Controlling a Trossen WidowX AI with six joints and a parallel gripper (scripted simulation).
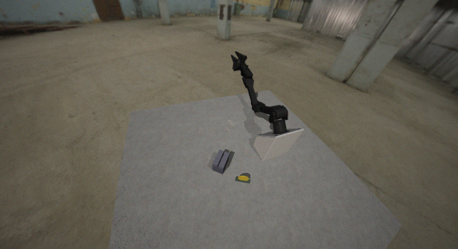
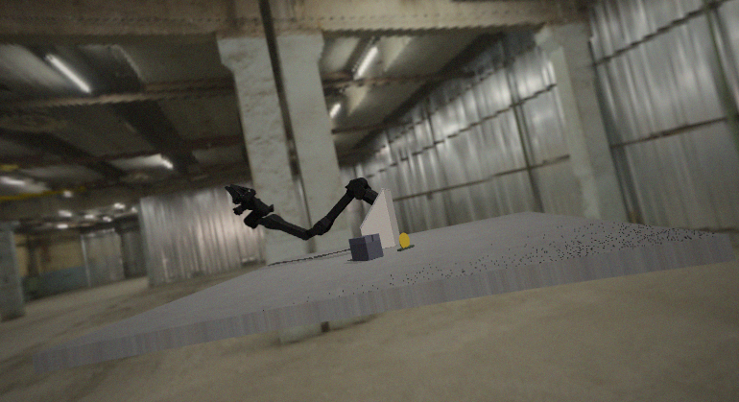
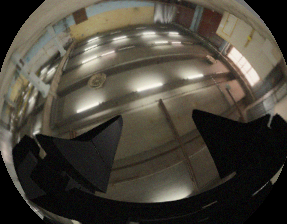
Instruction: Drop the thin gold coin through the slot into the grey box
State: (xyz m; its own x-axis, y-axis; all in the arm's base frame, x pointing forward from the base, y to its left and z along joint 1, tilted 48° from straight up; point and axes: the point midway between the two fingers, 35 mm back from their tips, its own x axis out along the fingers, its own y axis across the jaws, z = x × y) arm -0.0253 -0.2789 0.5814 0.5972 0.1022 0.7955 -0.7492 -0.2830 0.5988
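Right now my gripper tip is 29 cm short of the gold coin, 71 cm to the right of it and 37 cm above it.
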